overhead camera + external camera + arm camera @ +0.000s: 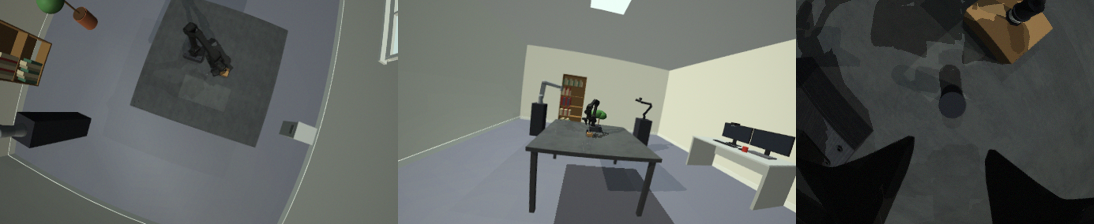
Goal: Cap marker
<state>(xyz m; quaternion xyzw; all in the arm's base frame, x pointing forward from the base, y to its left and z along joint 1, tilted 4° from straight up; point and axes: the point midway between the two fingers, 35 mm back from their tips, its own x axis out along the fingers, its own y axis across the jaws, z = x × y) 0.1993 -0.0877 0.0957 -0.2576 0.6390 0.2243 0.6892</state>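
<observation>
Now: gripper tip 9 cm above the dark cap, 1 cm to the right of it and 1 cm short of it. From my gripper tip the other things lie so: holder block 12 cm ahead, 9 cm below, 4 cm to the left.
</observation>
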